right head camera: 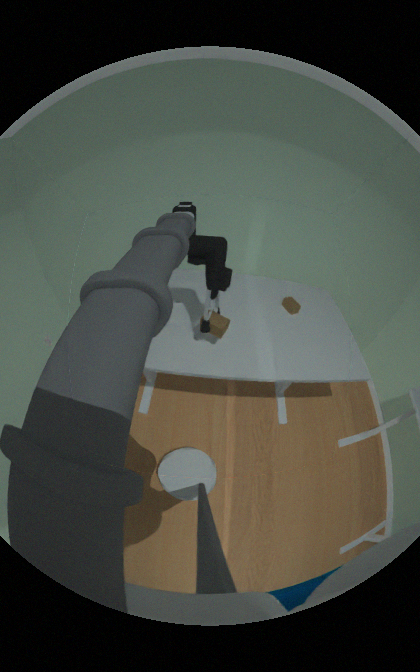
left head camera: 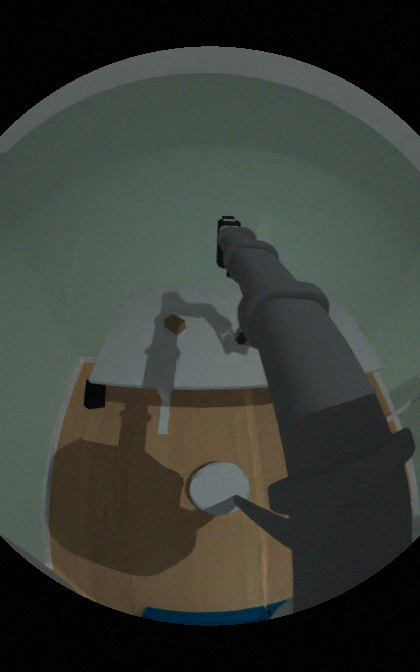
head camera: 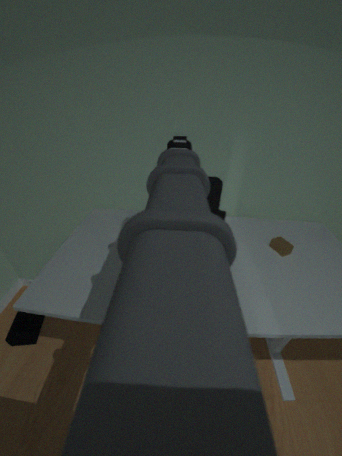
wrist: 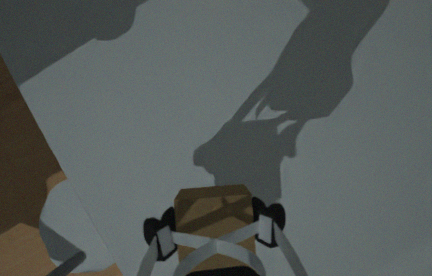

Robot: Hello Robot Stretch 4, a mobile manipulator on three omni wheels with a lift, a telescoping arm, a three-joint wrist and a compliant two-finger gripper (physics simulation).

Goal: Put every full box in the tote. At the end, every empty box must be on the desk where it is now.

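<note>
My gripper (right head camera: pixel 212 318) (wrist: pixel 214 217) is shut on a brown box (right head camera: pixel 220 325) (wrist: pixel 215 205), one finger on each side. The box hangs a little above the white desk (head camera: pixel 60 280) (left head camera: pixel 115 360) (right head camera: pixel 310 350) (wrist: pixel 125 125), with its shadow on the top. A second brown box (left head camera: pixel 175 324) lies on the left part of the desk; the arm hides it in the head view. A third brown box (head camera: pixel 281 246) (right head camera: pixel 291 305) lies on the right part. I cannot tell which boxes are full. A blue edge (left head camera: pixel 205 616) (right head camera: pixel 300 592), perhaps the tote, shows at the bottom.
The grey telescoping arm (head camera: pixel 175 310) (left head camera: pixel 320 370) (right head camera: pixel 95 350) reaches across the desk. A black block (head camera: pixel 25 327) (left head camera: pixel 95 394) is by the desk's front left corner. A white round disc (left head camera: pixel 220 487) (right head camera: pixel 185 470) is in front of the desk, above the wooden floor.
</note>
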